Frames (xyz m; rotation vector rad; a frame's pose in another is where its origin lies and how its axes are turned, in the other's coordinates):
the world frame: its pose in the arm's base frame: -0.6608 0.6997 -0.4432 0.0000 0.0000 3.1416
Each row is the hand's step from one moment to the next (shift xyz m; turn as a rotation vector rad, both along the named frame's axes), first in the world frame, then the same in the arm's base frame.
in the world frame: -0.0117 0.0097 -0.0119 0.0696 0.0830 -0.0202
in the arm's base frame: 0.0117 -0.0097 -0.0119 -0.0696 -0.0830 -0.0202
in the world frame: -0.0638 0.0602 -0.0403 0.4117 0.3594 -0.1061
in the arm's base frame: 0.0638 -0.0602 -0.0403 -0.4117 -0.3594 -0.1061
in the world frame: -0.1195 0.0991 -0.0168 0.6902 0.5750 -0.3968
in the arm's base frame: 0.1195 -0.0991 -0.0168 -0.6902 -0.5750 -0.3968
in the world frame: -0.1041 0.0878 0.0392 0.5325 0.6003 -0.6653
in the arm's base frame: 0.1041 -0.0878 0.0392 -0.5325 -0.6003 -0.6653
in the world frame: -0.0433 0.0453 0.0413 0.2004 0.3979 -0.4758
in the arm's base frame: 0.0433 -0.0453 0.0413 -0.2004 -0.3979 -0.4758
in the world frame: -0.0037 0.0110 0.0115 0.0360 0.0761 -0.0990
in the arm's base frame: 0.0037 -0.0110 0.0115 -0.0360 -0.0761 -0.0990
